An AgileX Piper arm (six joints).
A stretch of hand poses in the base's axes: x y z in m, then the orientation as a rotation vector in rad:
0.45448 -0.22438 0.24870 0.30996 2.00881 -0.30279
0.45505 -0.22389 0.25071 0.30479 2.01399 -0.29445
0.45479 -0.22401 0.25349 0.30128 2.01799 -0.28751
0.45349 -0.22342 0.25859 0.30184 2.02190 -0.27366
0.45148 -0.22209 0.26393 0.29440 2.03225 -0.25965
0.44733 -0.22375 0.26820 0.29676 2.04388 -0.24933
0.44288 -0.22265 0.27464 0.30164 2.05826 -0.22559
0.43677 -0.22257 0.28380 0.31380 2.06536 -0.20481
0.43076 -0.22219 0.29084 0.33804 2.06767 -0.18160
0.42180 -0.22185 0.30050 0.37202 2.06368 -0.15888
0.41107 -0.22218 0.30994 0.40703 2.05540 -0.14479
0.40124 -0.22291 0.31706 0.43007 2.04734 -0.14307
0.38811 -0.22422 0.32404 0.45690 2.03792 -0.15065
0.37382 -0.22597 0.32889 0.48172 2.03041 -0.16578
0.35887 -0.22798 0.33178 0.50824 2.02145 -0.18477
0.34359 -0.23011 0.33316 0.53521 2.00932 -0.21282
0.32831 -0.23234 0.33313 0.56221 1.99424 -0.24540
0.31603 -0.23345 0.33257 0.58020 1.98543 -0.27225
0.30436 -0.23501 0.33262 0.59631 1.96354 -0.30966
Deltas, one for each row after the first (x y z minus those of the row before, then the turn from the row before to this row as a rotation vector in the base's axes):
0.00057 0.00049 0.00201 0.00439 0.00359 0.00749
-0.00026 -0.00012 0.00278 0.00395 0.00269 0.00565
-0.00130 0.00059 0.00510 0.01047 0.00131 0.00578
-0.00201 0.00133 0.00534 0.00820 0.00775 0.01171
-0.00415 -0.00166 0.00427 0.01012 0.00961 0.00314
-0.00445 0.00110 0.00644 0.02092 0.01012 0.00714
-0.00611 0.00008 0.00916 0.02076 0.00369 0.00036
-0.00601 0.00038 0.00704 0.02682 -0.00097 -0.00751
-0.00896 0.00034 0.00966 0.02969 -0.00637 -0.01510
-0.01073 -0.00033 0.00944 0.02355 -0.00861 -0.01980
-0.00983 -0.00073 0.00712 0.00989 -0.00665 -0.01644
-0.01313 -0.00131 0.00698 0.00495 -0.00579 -0.02317
-0.01429 -0.00175 0.00485 -0.00074 -0.00236 -0.02471
-0.01495 -0.00201 0.00289 -0.00283 -0.00254 -0.02773
-0.01528 -0.00213 0.00138 -0.00933 -0.00315 -0.03228
-0.01528 -0.00223 -0.00003 -0.01288 -0.00439 -0.03468
-0.01228 -0.00111 -0.00056 -0.01163 -0.00009 -0.02519
-0.01167 -0.00156 0.00005 -0.02263 -0.00928 -0.03016

